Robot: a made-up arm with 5 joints. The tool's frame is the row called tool.
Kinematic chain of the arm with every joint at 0, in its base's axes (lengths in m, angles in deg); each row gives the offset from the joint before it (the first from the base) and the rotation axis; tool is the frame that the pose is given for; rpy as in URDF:
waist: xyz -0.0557 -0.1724 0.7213 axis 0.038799 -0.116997 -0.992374
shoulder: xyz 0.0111 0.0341 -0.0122 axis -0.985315 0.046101 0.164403
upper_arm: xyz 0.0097 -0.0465 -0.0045 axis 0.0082 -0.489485 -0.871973
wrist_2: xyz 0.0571 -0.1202 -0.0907 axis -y
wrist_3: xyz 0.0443 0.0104 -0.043 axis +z
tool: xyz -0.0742 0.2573 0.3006 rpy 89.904 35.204 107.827
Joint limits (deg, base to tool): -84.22..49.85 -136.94..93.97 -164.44..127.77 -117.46..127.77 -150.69..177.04
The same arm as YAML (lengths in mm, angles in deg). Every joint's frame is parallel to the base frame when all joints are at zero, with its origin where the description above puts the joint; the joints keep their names.
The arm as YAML. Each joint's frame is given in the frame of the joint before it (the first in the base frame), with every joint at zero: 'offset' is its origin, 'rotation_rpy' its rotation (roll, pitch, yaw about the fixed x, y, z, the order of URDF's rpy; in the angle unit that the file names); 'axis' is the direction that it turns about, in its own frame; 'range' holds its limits. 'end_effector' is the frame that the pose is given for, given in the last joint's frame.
length_unit: mm
angle_unit: deg
chain:
  - id: waist
    offset: [-55.7, -172.4, 721.3]
    rotation_rpy: [0.0, 0.0, 0.0]
    axis: [0.038799, -0.116997, -0.992374]
    range: [-84.22, 49.85]
  - id: shoulder
    offset: [11.1, 34.1, -12.2]
    rotation_rpy: [0.0, 0.0, 0.0]
    axis: [-0.985315, 0.046101, 0.164403]
    range: [-136.94, 93.97]
  - id: upper_arm
    offset: [9.7, -46.5, -4.5]
    rotation_rpy: [0.0, 0.0, 0.0]
    axis: [0.0082, -0.489485, -0.871973]
    range: [-164.44, 127.77]
  - id: wrist_2
    offset: [57.1, -120.2, -90.7]
    rotation_rpy: [0.0, 0.0, 0.0]
    axis: [0.0, -1.0, 0.0]
    range: [-117.46, 127.77]
  - id: wrist_3
    offset: [44.3, 10.4, -43.0]
    rotation_rpy: [0.0, 0.0, 0.0]
    axis: [0.0, 0.0, 1.0]
    range: [-150.69, 177.04]
end_effector:
  offset: [-74.2, 257.3, 300.6]
  rotation_rpy: [89.9, 35.2, 107.83]

